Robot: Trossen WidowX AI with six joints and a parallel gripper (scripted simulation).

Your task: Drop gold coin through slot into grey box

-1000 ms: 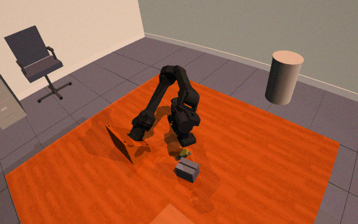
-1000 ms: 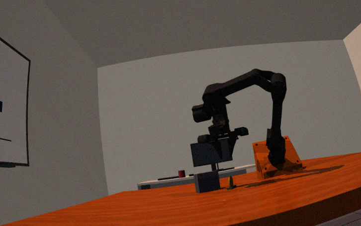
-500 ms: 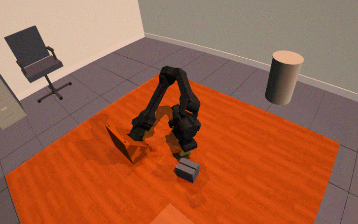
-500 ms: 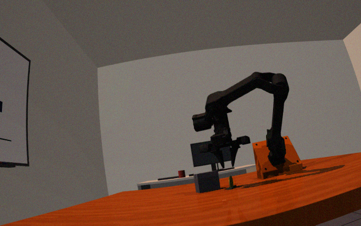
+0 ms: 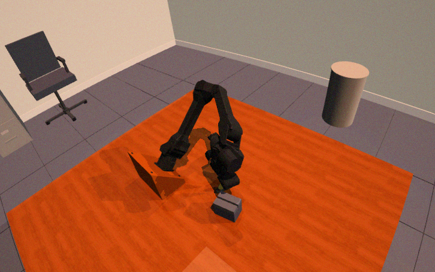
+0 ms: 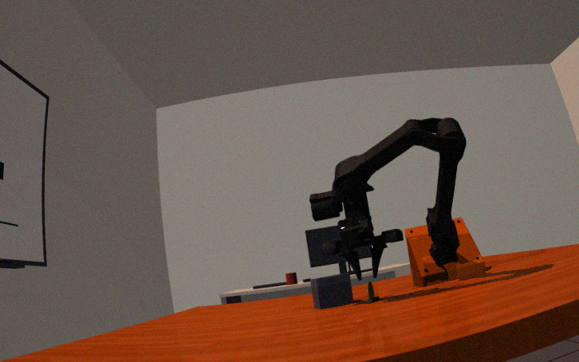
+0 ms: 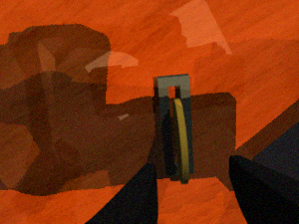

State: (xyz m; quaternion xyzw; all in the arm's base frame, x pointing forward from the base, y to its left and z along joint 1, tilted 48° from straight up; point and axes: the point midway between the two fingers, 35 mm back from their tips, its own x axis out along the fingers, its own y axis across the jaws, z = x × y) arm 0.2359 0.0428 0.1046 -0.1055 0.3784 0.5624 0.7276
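Right now the gold coin is 3 cm below my gripper tip.
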